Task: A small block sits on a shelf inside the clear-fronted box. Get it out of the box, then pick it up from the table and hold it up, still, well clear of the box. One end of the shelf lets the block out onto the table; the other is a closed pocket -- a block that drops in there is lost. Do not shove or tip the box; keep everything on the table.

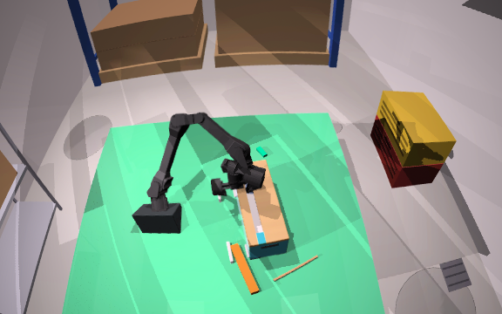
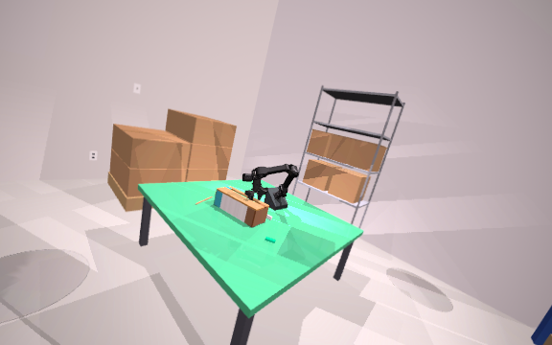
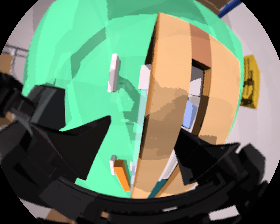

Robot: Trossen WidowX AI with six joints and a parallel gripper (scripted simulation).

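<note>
My gripper tip is 60 mm short of the small block and 20 mm to the right of it. Also, from my gripper tip: teal piece 290 mm to the left, 150 mm ahead, 90 mm below; wooden box 70 mm to the right, 40 mm ahead, 30 mm below; orange bar 300 mm to the right, 80 mm below, 20 mm behind.
</note>
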